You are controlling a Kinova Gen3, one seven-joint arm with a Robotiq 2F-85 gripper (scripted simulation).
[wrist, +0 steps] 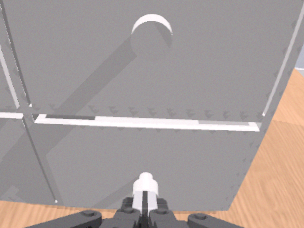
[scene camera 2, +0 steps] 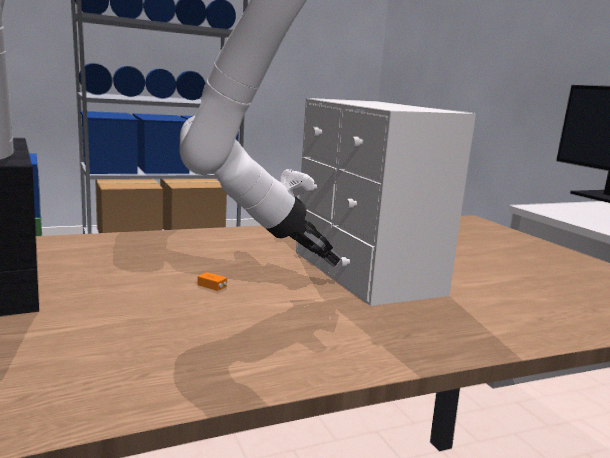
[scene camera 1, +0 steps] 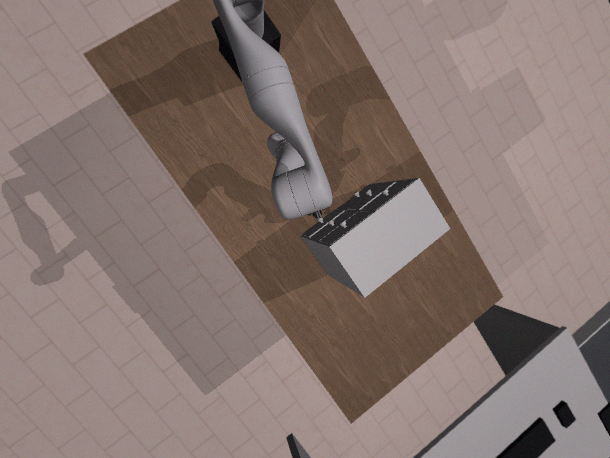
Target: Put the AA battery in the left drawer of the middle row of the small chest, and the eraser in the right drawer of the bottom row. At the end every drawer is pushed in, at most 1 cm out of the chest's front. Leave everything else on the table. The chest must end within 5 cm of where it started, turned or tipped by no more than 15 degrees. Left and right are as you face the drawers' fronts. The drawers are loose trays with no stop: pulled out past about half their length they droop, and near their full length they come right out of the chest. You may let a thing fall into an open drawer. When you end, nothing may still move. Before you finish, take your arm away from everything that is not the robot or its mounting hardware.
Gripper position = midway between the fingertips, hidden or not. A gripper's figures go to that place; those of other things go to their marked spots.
Labels:
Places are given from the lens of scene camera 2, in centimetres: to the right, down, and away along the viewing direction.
my gripper (scene camera 2: 337,262): 6, 6, 104
white chest (scene camera 2: 426,156): 20, -12, 96
drawer (scene camera 2: 323,226): 4, 0, 114
drawer (scene camera 2: 357,201): 9, -5, 102

